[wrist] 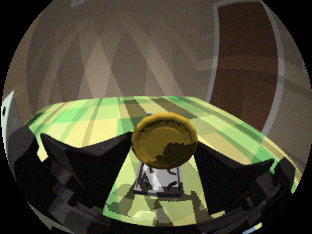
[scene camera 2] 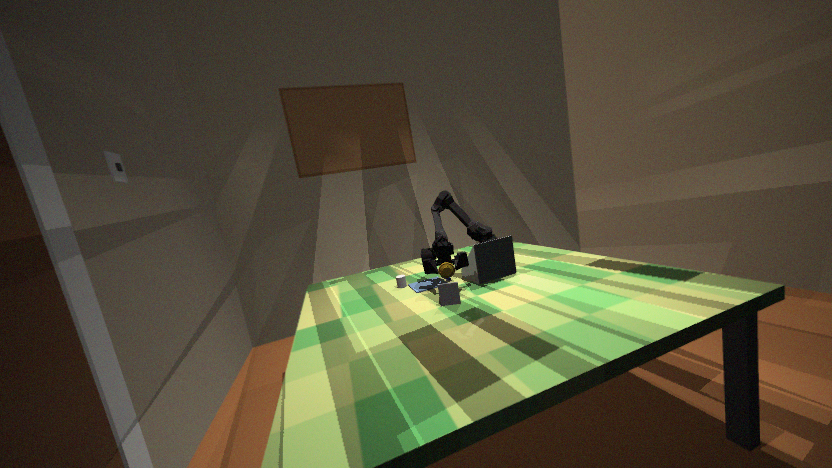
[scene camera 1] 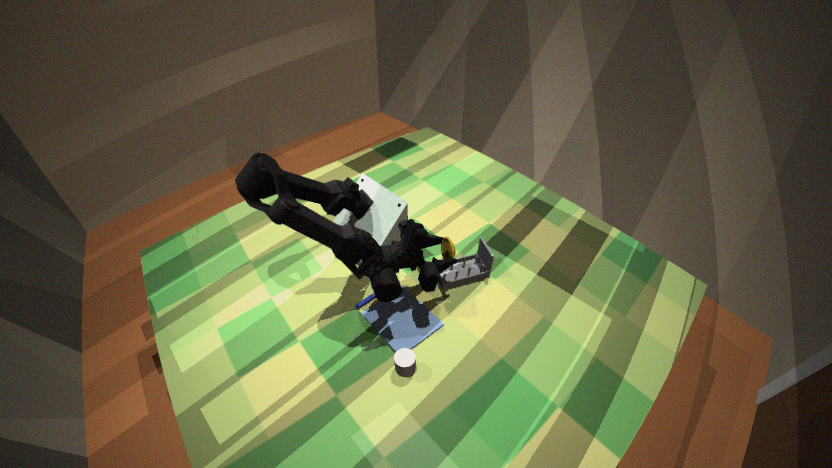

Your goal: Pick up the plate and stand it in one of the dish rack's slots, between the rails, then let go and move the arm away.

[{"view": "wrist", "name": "my gripper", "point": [164, 140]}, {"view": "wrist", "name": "yellow plate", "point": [163, 141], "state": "held by my gripper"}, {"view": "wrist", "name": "grey dish rack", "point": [164, 183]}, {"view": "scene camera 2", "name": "my gripper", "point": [446, 271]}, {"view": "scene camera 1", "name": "my gripper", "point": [451, 250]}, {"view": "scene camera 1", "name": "grey dish rack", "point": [477, 266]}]
